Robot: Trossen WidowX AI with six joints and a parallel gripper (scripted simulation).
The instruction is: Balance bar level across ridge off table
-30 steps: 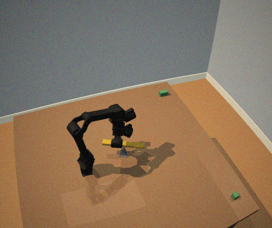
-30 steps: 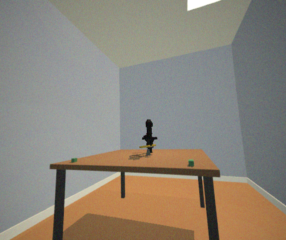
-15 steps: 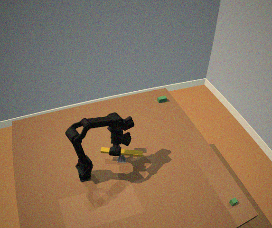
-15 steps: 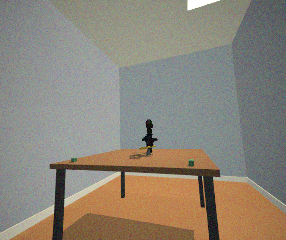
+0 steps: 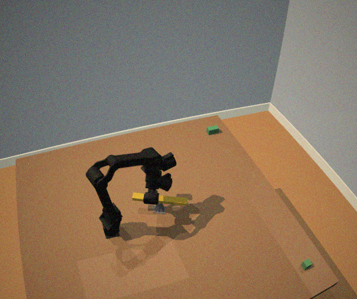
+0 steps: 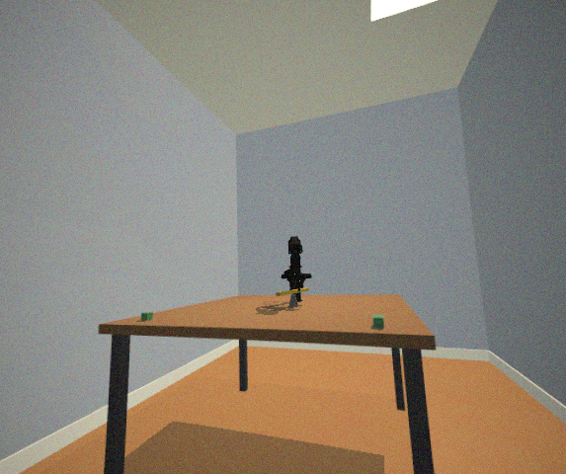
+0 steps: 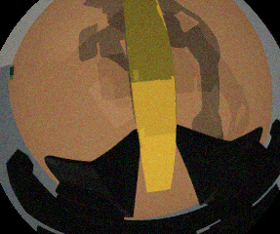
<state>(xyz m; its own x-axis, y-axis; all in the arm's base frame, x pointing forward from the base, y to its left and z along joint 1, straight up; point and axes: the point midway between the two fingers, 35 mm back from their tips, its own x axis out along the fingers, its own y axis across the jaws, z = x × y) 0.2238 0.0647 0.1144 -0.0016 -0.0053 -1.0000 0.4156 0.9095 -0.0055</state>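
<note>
Now: the yellow bar 3 cm ahead of my gripper tip and 1 cm to the right of it.
</note>
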